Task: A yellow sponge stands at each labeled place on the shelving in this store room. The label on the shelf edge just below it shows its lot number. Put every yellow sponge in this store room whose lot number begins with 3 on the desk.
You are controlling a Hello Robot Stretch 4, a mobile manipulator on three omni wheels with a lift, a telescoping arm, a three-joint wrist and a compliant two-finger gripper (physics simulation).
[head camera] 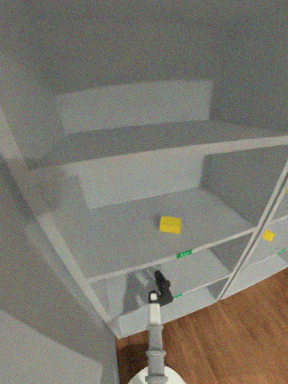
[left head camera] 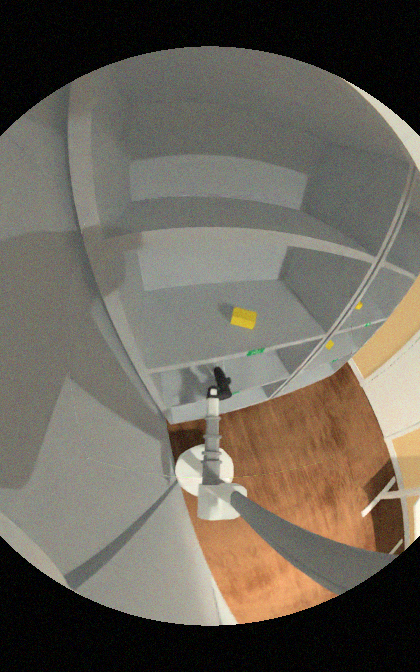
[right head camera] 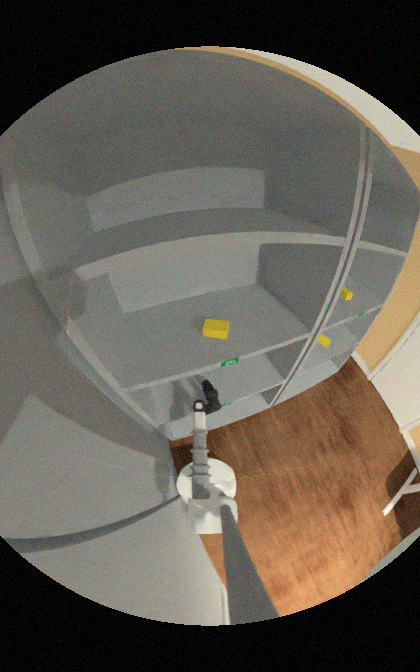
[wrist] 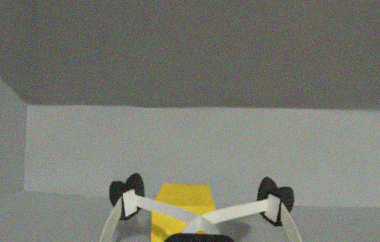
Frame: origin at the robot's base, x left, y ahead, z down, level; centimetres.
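Where they show: gripper, fingertip midpoint: (wrist: 200,190).
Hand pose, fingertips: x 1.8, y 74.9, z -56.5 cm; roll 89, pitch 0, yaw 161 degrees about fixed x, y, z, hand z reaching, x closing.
Observation:
After its pixels a point has its place.
My gripper (head camera: 152,273) (left head camera: 201,371) (wrist: 200,190) @(x 1.8, y 74.9, z -56.5 cm) is open, reaching into the lower compartment; the shelf edge above partly hides its fingers in the head views. In the wrist view a yellow sponge (wrist: 184,195) @(x 4.5, y 77.3, z -55.1 cm) stands beyond and between the fingertips, left of their middle, not gripped. Another yellow sponge (head camera: 170,225) @(x -9.3, y 61.1, z -100.8 cm) (left head camera: 243,318) (right head camera: 216,329) @(x -10.0, y 60.8, z -100.8 cm) is on the shelf above, behind a green label (head camera: 184,254) @(x -14.3, y 49.1, z -94.5 cm) (left head camera: 255,352) (right head camera: 230,361) @(x -14.7, y 49.2, z -94.7 cm). A lower green label (head camera: 177,296) @(x -14.9, y 49.1, z -49.5 cm) (left head camera: 236,393) (right head camera: 226,405) is partly hidden by the gripper. Neither number is legible. The desk cannot be made out.
Two more sponges, an upper one (left head camera: 359,305) (right head camera: 346,293) @(x -97.0, y 89.3, z -100.5 cm) and a lower one (head camera: 268,235) @(x -98.6, y 88.3, z -54.9 cm) (left head camera: 329,345) (right head camera: 324,340) @(x -98.5, y 88.7, z -55.1 cm), stand in the right-hand bay past double uprights. A grey panel (head camera: 55,345) @(x 26.8, y 16.4, z -100.8 cm) (left head camera: 115,440) flanks the robot's left. A white-legged piece (left head camera: 378,496) stands at the right.

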